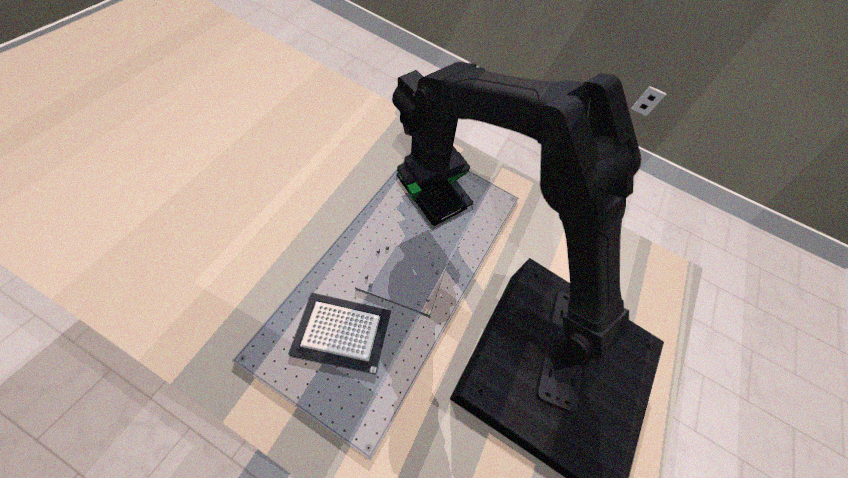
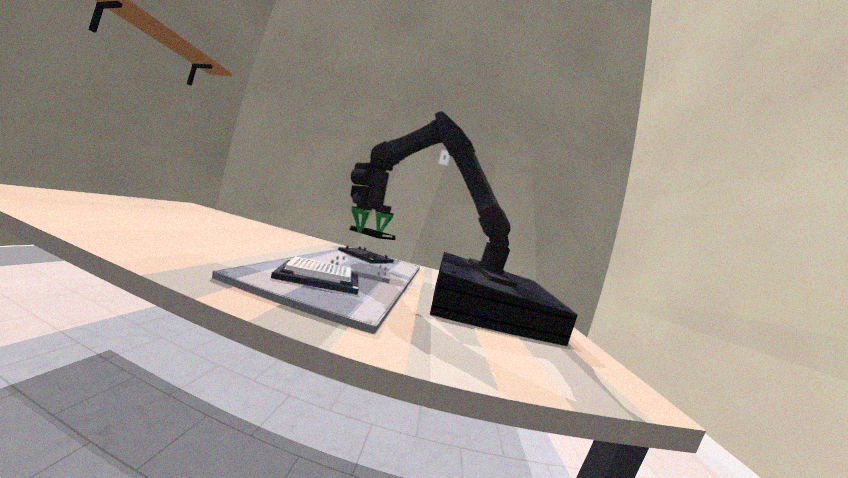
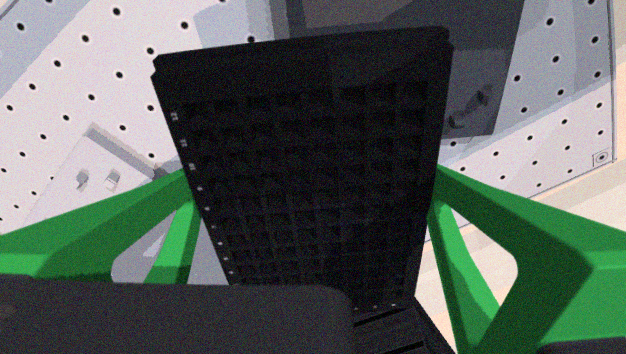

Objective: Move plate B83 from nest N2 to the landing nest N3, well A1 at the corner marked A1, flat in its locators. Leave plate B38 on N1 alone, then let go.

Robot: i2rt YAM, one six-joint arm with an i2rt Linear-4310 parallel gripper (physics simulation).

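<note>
My gripper [image 1: 434, 189] [image 2: 371, 228] [image 3: 313, 177], with green fingers, is shut on the long sides of the black well plate B83 [image 1: 443, 206] [image 2: 373, 233] [image 3: 306, 145]. It holds the plate level in the air over the far end of the grey perforated board [image 1: 331, 407] [image 2: 331, 303] [image 3: 64, 66]. A dark flat nest [image 2: 366, 254] [image 3: 482, 57] lies on the board below it and is empty. The white plate B38 [image 1: 340, 330] [image 2: 319, 268] sits in its black nest [image 1: 298, 343] at the near end. Small locator pins [image 1: 382, 248] [image 3: 96, 179] stand on a pale nest in the board's middle.
The arm's black base block [image 1: 533, 380] [image 2: 504, 300] stands on the table to the right of the board. The table edge [image 2: 355, 380] curves along the front. A wooden wall shelf [image 2: 165, 38] hangs far up at the left.
</note>
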